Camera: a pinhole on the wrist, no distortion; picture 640 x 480 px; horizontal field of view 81.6 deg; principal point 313.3 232.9 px. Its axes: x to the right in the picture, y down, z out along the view. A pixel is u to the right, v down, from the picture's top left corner.
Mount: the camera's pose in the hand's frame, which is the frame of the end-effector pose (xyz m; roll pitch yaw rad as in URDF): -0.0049 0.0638 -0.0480 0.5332 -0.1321 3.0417
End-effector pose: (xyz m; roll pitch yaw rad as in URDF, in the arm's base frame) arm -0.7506 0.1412 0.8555 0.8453 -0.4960 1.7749
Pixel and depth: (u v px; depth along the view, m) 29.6 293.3 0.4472
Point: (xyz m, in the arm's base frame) -0.6721 0.3473 1.3617
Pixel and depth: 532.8 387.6 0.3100
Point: -0.5536 -0.0853 1.0498
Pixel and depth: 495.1 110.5 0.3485
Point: -0.7632 -0.1612 1.1579
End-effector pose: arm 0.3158 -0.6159 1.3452 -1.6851 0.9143 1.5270
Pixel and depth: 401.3 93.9 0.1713
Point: 0.2609 -0.7934 1.2266
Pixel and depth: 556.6 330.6 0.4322
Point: -0.0878 -0.9311 1.3619
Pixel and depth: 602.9 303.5 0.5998
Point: -0.2509 -1.1132 1.4118
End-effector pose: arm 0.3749 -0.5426 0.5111 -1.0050 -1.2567 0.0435
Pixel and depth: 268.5 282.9 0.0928
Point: 0.4379 -0.4569 0.5116
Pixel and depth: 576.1 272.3 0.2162
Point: 0.3749 -0.3113 0.3805
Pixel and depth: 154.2 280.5 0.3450
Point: 0.4408 -0.2317 0.6922
